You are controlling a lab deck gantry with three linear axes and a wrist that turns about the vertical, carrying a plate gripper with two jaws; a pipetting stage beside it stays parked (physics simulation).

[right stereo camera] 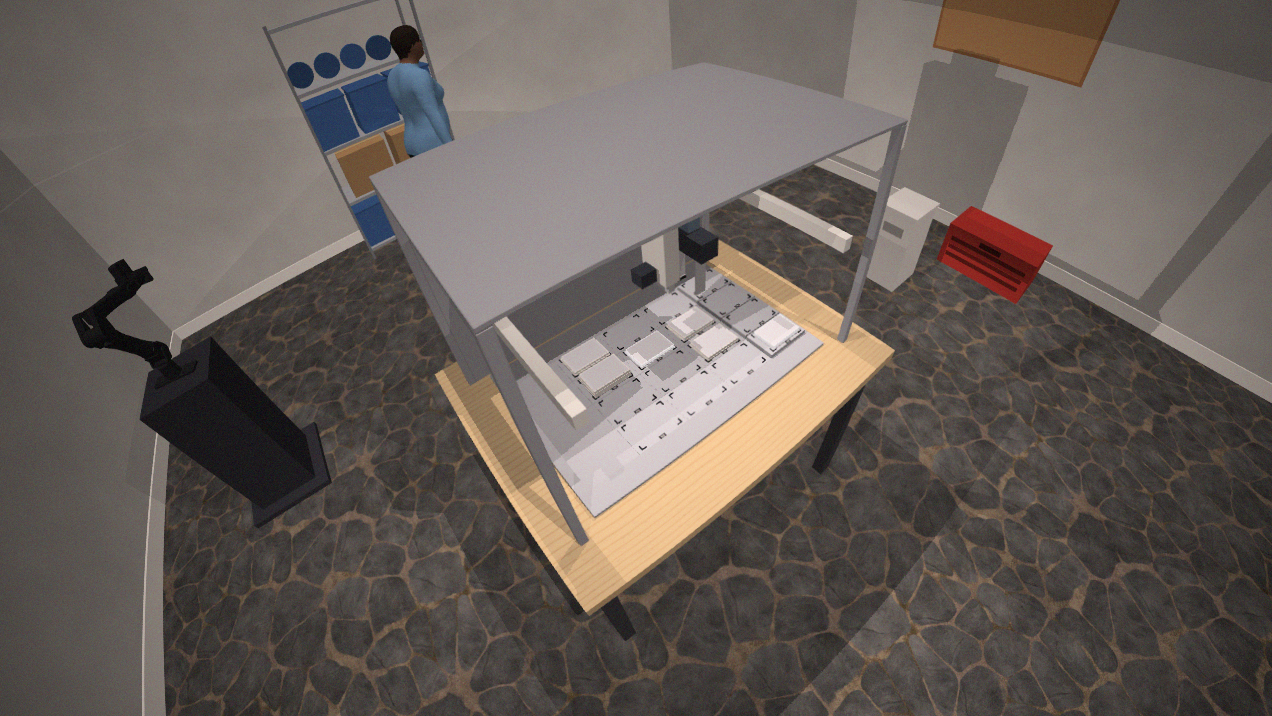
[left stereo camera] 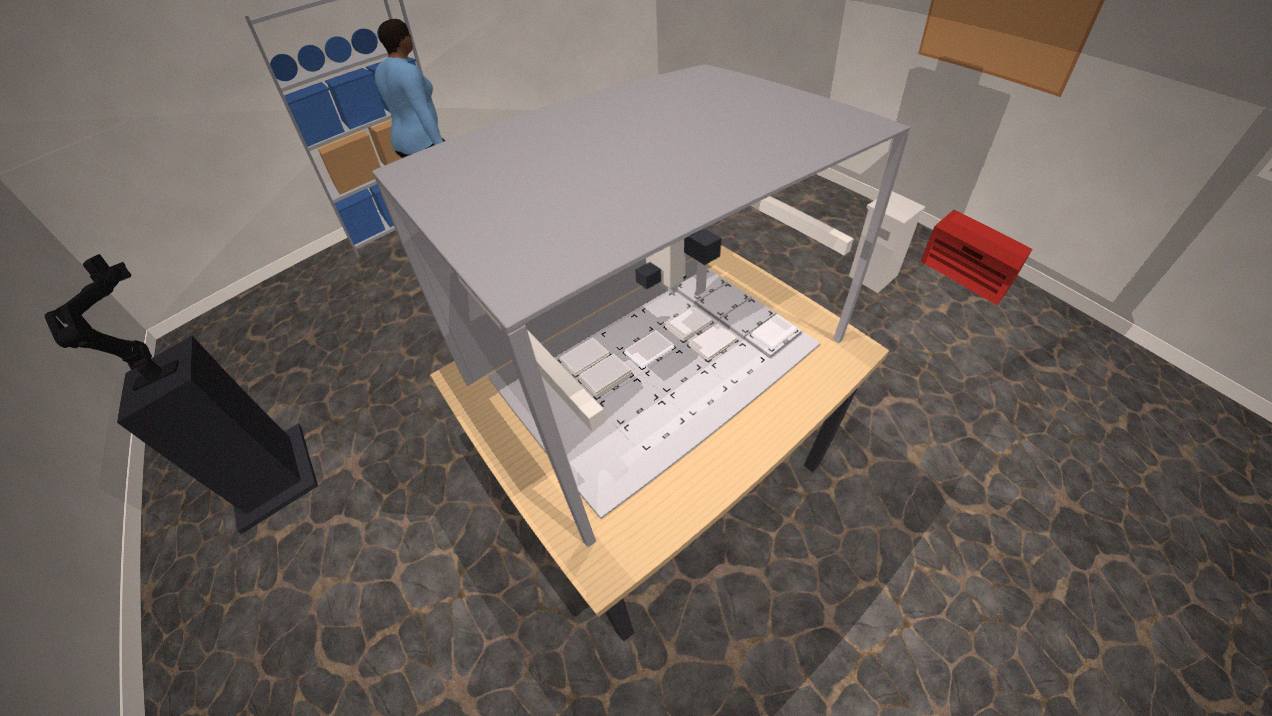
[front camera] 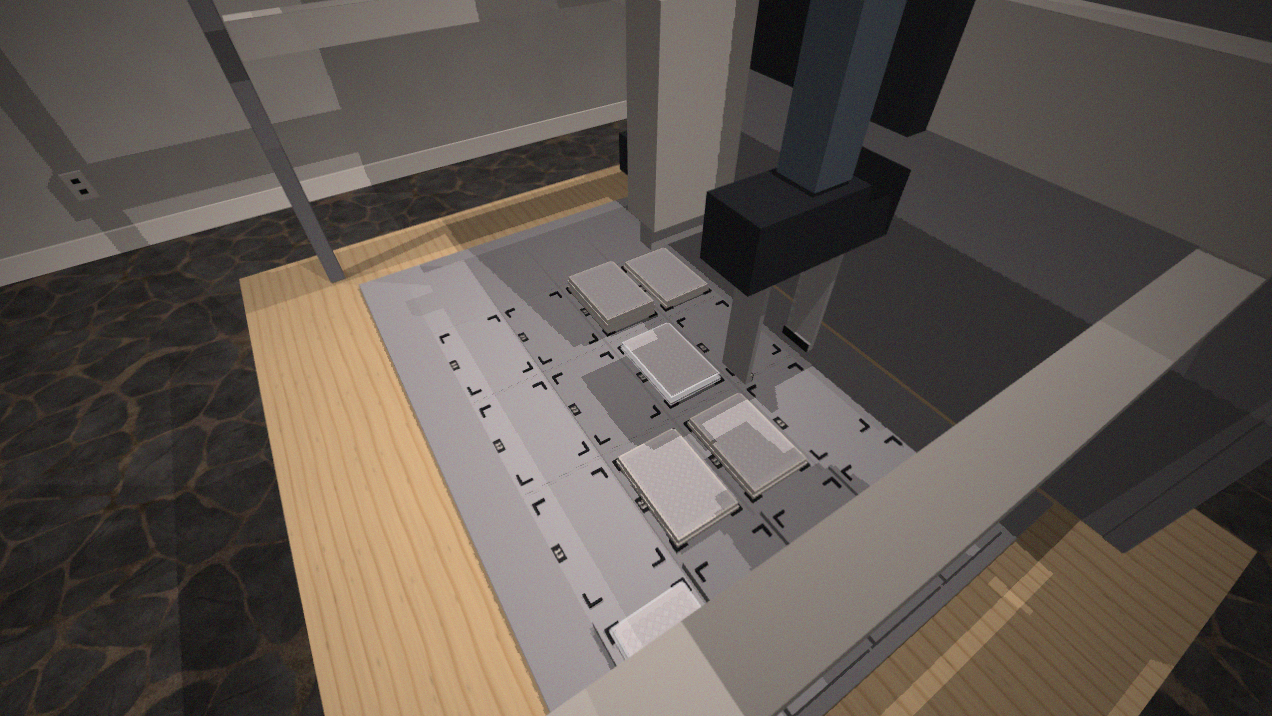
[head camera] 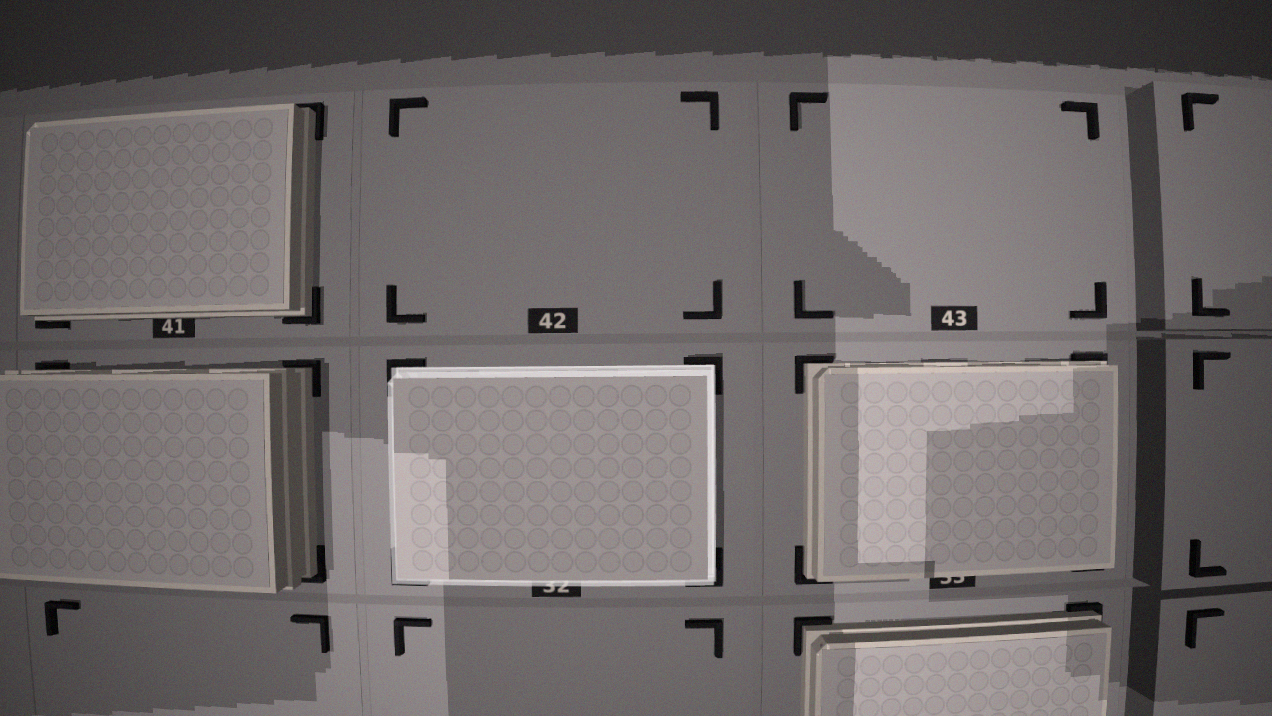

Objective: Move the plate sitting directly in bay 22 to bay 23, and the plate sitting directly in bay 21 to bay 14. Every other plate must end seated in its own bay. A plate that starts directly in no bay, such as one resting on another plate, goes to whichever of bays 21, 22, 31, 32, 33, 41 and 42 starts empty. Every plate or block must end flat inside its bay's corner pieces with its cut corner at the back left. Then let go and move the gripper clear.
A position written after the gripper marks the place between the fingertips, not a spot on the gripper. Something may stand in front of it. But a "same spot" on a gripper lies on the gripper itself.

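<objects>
The gripper is out of frame in the head camera view, while the front camera view (767,355) shows it. The gripper is visible in the right stereo camera view and the left stereo camera view too, where (right stereo camera: 700,270) and (left stereo camera: 702,270) are the same spot on it. On a bay 43, (right stereo camera: 664,310) and (left stereo camera: 662,310) are likewise the same spot.
</objects>
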